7 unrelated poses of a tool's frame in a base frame.
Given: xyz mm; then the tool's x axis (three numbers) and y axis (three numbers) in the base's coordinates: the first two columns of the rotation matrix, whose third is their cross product.
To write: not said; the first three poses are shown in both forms.
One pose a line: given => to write
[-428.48 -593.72 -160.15 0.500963 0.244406 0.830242 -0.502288 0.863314 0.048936] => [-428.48 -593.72 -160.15 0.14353 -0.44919 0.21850 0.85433]
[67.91 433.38 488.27 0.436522 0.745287 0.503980 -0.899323 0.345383 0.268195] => [67.91 433.38 488.27 0.25986 -0.14819 0.50969 0.80668]
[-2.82 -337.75 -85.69 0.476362 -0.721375 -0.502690 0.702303 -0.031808 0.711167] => [-2.82 -337.75 -85.69 0.50416 -0.00946 -0.51160 0.69571]
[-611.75 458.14 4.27 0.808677 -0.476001 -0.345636 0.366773 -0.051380 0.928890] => [-611.75 458.14 4.27 0.65708 -0.04156 -0.30649 0.68745]
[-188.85 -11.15 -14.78 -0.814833 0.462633 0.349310 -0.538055 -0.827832 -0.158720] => [-188.85 -11.15 -14.78 0.14961 -0.12603 0.94421 0.26495]
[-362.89 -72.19 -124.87 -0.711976 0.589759 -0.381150 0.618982 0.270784 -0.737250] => [-362.89 -72.19 -124.87 0.37917 0.79696 -0.46993 0.01555]
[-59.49 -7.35 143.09 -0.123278 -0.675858 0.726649 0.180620 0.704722 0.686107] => [-59.49 -7.35 143.09 0.18493 -0.66948 -0.33681 0.63574]
